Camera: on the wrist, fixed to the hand. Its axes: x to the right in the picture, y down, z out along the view.
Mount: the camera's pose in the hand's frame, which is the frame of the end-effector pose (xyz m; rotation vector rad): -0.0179 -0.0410 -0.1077 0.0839 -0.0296 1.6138
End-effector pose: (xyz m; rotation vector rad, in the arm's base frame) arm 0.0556 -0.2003 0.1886 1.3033 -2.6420 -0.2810
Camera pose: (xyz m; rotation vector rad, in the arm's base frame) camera 0.1239 -0.2200 0.2810 -0.9935 -2.7610 0.0824
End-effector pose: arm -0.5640 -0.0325 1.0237 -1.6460 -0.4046 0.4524
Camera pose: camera -0.5242 -0.1285 1.0767 -1.5740 1.0425 1.6131
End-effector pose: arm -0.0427 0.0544 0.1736 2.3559 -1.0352 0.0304
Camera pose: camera -0.0060 0.1428 0.2403 0.9754 -2.6023 0.6129
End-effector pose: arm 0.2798 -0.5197 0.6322 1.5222 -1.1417 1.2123
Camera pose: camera 0.2962 -0.4043 0.6288 -0.3391 2.2191 -1.9514
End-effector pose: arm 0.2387 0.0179 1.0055 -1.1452 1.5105 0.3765
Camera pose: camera 0.2078 -0.0754 1.0682 0.3997 2.1057 1.3337
